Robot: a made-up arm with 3 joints. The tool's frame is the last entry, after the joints.
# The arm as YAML. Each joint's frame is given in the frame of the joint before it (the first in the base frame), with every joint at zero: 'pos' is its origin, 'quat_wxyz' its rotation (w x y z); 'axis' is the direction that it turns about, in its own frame. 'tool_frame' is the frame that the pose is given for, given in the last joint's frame.
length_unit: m
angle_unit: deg
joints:
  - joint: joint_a
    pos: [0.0, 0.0, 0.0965]
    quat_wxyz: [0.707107, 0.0, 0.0, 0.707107]
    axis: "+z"
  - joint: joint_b
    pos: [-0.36, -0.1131, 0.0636]
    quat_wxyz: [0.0, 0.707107, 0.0, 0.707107]
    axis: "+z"
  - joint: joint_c
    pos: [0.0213, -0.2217, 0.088]
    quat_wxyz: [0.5, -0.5, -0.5, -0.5]
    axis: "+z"
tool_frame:
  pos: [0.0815, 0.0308, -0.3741]
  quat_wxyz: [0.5, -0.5, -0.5, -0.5]
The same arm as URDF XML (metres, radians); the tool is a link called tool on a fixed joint. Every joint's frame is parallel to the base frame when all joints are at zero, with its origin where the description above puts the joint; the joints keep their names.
<robot name="arm">
  <link name="base"/>
  <link name="link1"/>
  <link name="link2"/>
  <link name="link3"/>
  <link name="tool"/>
  <joint name="joint_a" type="continuous">
    <parent link="base"/>
    <child link="link1"/>
    <origin xyz="0 0 0.0965"/>
    <axis xyz="0 0 1"/>
  </joint>
  <joint name="joint_b" type="continuous">
    <parent link="link1"/>
    <child link="link2"/>
    <origin xyz="0.1131 -0.36 0.0636"/>
    <axis xyz="0 1 0"/>
  </joint>
  <joint name="joint_c" type="continuous">
    <parent link="link2"/>
    <child link="link3"/>
    <origin xyz="-0.2217 0.088 0.0213"/>
    <axis xyz="1 0 0"/>
  </joint>
  <joint name="tool_fixed" type="fixed">
    <parent link="link3"/>
    <child link="tool"/>
    <origin xyz="-0.3741 0.0815 0.0308"/>
  </joint>
</robot>

